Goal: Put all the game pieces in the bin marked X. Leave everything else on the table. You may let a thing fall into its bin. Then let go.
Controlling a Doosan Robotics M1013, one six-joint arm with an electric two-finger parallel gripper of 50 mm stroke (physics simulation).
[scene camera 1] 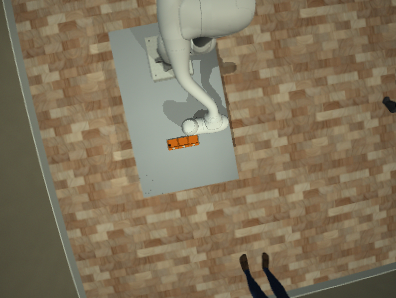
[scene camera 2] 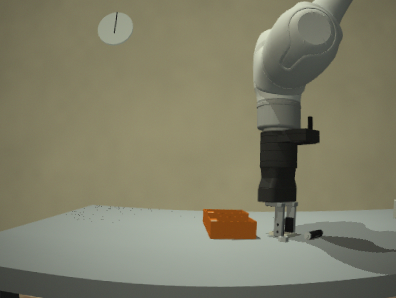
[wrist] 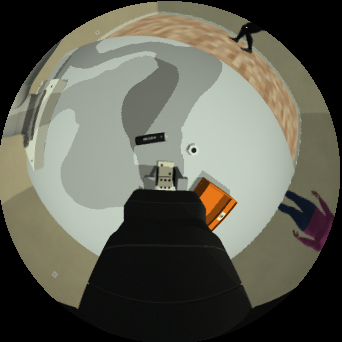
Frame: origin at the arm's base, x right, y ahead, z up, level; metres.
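Where they show: gripper, fingertip midpoint: [scene camera 2: 284, 235] [wrist: 165, 172].
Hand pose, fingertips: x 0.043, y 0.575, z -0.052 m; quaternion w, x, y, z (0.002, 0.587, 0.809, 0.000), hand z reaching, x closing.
Observation:
After its pixels a point has its place.
A cream domino with black dots [wrist: 165, 167] @(z -0.046, x 0.034, y 0.572 m) lies between the fingers in the wrist view; a small part of it shows at the fingertips in scene camera 2. My gripper [scene camera 2: 284, 232] @(z -0.052, x 0.043, y 0.575 m) [wrist: 165, 172] @(z -0.052, x 0.043, y 0.575 m) is shut on the domino, down at table height. In scene camera 1 the arm hides the gripper and the domino. An orange bin unit with compartments [scene camera 1: 183, 142] @(z -0.046, x 0.156, y 0.659 m) [scene camera 2: 233, 230] @(z -0.037, x 0.035, y 0.683 m) [wrist: 216, 189] @(z -0.046, x 0.039, y 0.677 m) stands beside the gripper. A small label shows on its side in the wrist view, but its mark is too small to read.
A black battery [scene camera 2: 314, 234] @(z -0.043, x -0.013, y 0.540 m) [wrist: 150, 138] @(z -0.039, x 0.000, y 0.535 m) lies near the fingers on the grey table [scene camera 1: 200, 162] @(z -0.052, x 0.084, y 0.869 m) [scene camera 2: 125, 255] @(z -0.053, x -0.098, y 0.876 m) [wrist: 240, 130] @(z -0.053, x -0.091, y 0.685 m). A metal nut [scene camera 2: 283, 239] @(z -0.048, x -0.016, y 0.606 m) [wrist: 193, 149] @(z -0.044, x -0.009, y 0.603 m) lies close to the gripper, between the battery and the bin side. The robot's base plate [wrist: 44, 125] @(z -0.034, x 0.035, y 0.143 m) is at the table's far end.

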